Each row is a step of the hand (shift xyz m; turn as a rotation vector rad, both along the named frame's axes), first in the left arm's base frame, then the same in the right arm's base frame.
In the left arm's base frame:
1: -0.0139 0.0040 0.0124 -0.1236 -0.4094 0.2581
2: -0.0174 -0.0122 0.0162 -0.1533 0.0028 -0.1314
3: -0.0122 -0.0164 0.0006 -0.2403 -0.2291 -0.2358
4: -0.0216 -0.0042 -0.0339 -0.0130 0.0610 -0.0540
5: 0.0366 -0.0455 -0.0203 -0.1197 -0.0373 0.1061
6: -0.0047 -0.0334 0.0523 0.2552 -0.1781 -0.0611
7: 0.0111 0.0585 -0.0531 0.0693 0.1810 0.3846
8: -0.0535 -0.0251 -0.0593 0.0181 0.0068 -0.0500
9: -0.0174 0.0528 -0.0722 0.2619 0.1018 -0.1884
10: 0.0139 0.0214 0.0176 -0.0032 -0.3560 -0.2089
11: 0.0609 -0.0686 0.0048 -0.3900 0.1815 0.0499
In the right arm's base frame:
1: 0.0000 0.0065 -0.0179 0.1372 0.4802 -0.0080
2: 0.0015 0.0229 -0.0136 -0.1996 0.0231 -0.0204
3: -0.0066 0.0193 0.0008 -0.3219 0.2242 0.1094
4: -0.0395 0.0023 0.0085 -0.0527 -0.0628 -0.0093
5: 0.0113 0.0162 0.0586 0.0038 0.1166 -0.1156
6: 0.0383 0.0466 -0.0154 0.1312 0.0206 0.2880
7: -0.0361 -0.0708 0.0065 0.3249 -0.0628 -0.2757
8: -0.0783 0.0259 0.0145 -0.0262 -0.0292 0.0365
9: -0.0689 -0.0596 0.0029 0.0235 -0.2586 0.2169
10: 0.0211 -0.0186 -0.0129 -0.1391 0.2369 0.3081
11: 0.0474 0.0330 0.0714 -0.2281 0.0316 -0.3668

